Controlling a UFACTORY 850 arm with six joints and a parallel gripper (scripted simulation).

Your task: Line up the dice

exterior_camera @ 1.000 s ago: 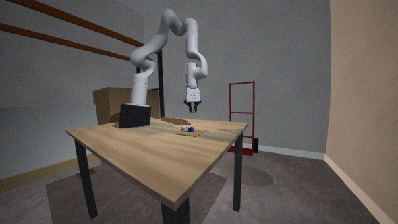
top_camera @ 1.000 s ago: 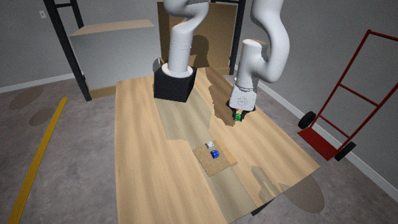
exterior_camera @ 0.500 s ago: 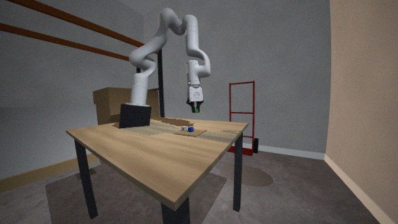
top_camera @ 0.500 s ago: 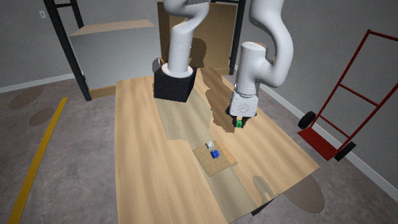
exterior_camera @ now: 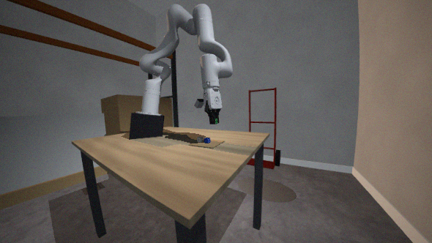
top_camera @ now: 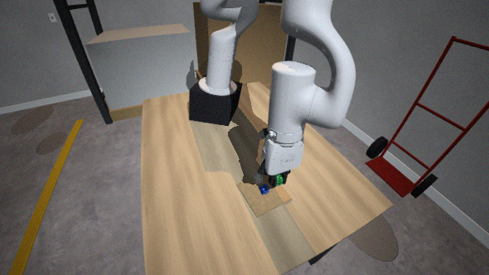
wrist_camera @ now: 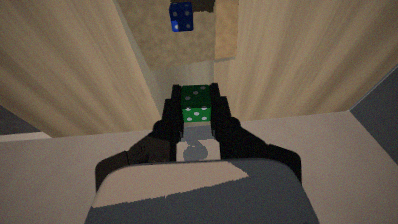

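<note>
My hand is 110 mm above the blue die, 40 mm past it and 10 mm to the left of it. From my hand the other things lie so: white die 110 mm below, 90 mm behind, 20 mm to the right; green die 10 mm below; tan mat 120 mm below, 40 mm behind, 10 mm to the right.
</note>
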